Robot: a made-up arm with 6 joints. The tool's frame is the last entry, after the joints. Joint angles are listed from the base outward.
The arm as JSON. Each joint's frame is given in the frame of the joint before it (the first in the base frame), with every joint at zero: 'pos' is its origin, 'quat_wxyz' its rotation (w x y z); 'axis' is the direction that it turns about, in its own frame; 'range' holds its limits. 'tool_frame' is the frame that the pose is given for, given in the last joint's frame.
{
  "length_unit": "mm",
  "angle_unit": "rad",
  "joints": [
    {
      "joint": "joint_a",
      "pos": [
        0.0,
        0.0,
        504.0
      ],
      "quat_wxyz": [
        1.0,
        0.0,
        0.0,
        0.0
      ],
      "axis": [
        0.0,
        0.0,
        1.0
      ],
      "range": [
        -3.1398,
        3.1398
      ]
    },
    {
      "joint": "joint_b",
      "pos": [
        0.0,
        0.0,
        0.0
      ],
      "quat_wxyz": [
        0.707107,
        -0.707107,
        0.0,
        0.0
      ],
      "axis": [
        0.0,
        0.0,
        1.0
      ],
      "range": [
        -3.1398,
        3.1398
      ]
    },
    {
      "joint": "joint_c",
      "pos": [
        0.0,
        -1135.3,
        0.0
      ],
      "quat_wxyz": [
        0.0,
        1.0,
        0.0,
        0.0
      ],
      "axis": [
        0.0,
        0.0,
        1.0
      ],
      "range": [
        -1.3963,
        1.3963
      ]
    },
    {
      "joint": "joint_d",
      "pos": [
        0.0,
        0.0,
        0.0
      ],
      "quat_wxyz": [
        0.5,
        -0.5,
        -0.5,
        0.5
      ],
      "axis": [
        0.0,
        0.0,
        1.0
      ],
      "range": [
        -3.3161,
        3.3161
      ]
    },
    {
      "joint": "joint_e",
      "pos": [
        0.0,
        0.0,
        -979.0
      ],
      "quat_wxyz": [
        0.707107,
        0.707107,
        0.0,
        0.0
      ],
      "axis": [
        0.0,
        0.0,
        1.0
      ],
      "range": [
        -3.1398,
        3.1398
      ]
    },
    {
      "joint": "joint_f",
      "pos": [
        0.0,
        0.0,
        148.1
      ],
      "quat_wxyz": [
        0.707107,
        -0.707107,
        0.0,
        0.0
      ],
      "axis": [
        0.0,
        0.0,
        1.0
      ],
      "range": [
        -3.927,
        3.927
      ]
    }
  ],
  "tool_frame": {
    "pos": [
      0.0,
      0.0,
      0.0
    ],
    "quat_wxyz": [
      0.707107,
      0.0,
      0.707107,
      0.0
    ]
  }
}
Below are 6 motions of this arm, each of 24 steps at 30 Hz.
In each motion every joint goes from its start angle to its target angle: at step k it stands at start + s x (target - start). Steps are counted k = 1, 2, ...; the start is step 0. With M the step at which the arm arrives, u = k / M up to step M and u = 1 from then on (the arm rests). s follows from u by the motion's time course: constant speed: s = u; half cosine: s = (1 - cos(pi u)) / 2; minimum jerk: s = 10 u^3 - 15 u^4 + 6 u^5.
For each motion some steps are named. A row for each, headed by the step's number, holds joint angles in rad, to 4 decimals.
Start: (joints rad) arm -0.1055 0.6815 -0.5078 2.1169 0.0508 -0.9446
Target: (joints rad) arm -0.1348 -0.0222 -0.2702 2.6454 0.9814 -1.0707
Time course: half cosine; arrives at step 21
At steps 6, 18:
6: -0.1110 0.5490 -0.4631 2.2164 0.2260 -0.9683
18: -0.1333 0.0126 -0.2820 2.6192 0.9353 -1.0645

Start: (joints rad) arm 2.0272 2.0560 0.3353 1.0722 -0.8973 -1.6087
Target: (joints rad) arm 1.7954 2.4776 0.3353 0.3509 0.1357 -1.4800
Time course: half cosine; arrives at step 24
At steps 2, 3, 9, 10, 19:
2: 2.0233 2.0632 0.3353 1.0599 -0.8797 -1.6065
3: 2.0184 2.0720 0.3353 1.0447 -0.8580 -1.6038
9: 1.9557 2.1861 0.3353 0.8496 -0.5785 -1.5690
10: 1.9413 2.2122 0.3353 0.8049 -0.5145 -1.5610
19: 1.8194 2.4340 0.3353 0.4254 0.0290 -1.4933

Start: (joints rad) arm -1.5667 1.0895 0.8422 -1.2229 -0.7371 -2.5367
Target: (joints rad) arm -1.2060 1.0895 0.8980 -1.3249 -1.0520 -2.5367
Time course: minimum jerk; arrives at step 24
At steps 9, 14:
9: -1.4674 1.0895 0.8576 -1.2510 -0.8238 -2.5367
14: -1.3310 1.0895 0.8787 -1.2895 -0.9428 -2.5367

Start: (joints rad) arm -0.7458 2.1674 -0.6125 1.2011 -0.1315 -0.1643
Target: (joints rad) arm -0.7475 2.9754 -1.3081 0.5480 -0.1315 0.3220
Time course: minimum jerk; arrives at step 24
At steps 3, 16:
3: -0.7458 2.1804 -0.6237 1.1906 -0.1315 -0.1565
16: -0.7471 2.8058 -1.1621 0.6851 -0.1315 0.2199

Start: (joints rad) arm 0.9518 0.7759 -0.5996 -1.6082 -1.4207 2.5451
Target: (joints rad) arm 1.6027 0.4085 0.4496 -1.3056 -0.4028 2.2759
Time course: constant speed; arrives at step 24
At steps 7, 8, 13, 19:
7: 1.1416 0.6687 -0.2936 -1.5199 -1.1238 2.4666
8: 1.1688 0.6534 -0.2499 -1.5073 -1.0814 2.4554
13: 1.3044 0.5769 -0.0313 -1.4443 -0.8693 2.3993
19: 1.4671 0.4850 0.2310 -1.3686 -0.6149 2.3320

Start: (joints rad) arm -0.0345 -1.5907 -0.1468 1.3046 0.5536 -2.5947
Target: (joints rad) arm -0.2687 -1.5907 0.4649 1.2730 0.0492 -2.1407
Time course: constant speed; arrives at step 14
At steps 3, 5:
3: -0.0847 -1.5907 -0.0157 1.2978 0.4455 -2.4974
5: -0.1181 -1.5907 0.0717 1.2933 0.3735 -2.4326

